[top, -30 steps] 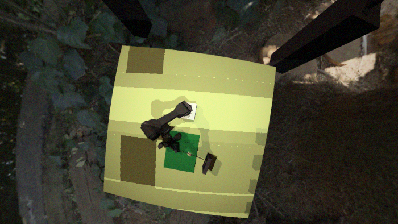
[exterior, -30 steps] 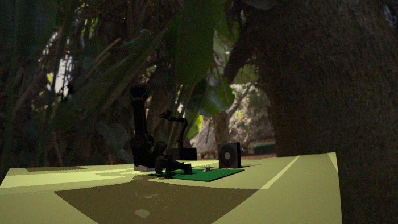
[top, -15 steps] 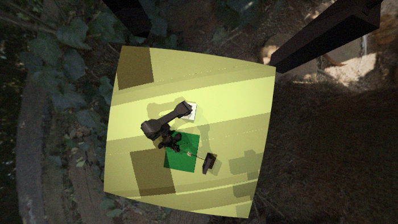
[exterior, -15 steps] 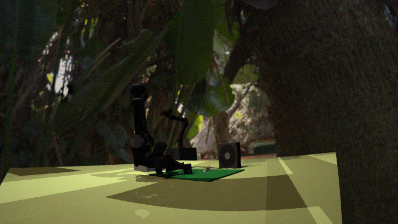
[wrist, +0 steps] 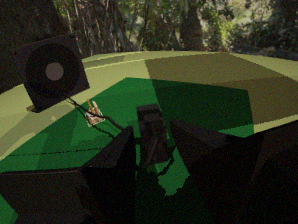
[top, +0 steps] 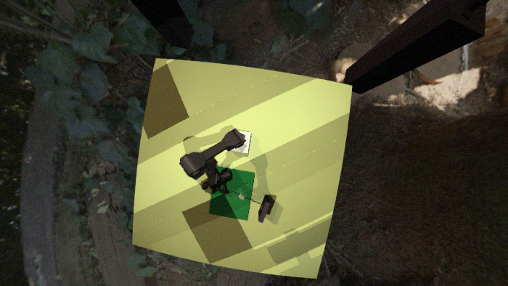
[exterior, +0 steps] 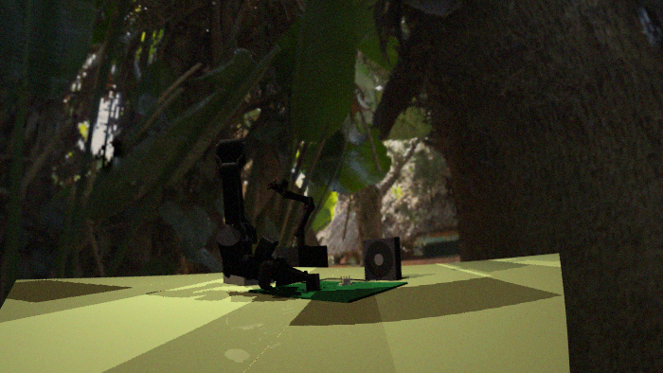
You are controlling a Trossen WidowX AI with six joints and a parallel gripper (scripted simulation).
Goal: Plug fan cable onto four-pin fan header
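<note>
My gripper tip is 10 mm above the dark plug. Also, from my gripper tip: four-pin header: 110 mm to the left, 30 mm below, 10 mm ahead; black fan: 240 mm to the left, 20 mm ahead, 20 mm above; green board: 50 mm below, 40 mm to the left, 10 mm ahead.
</note>
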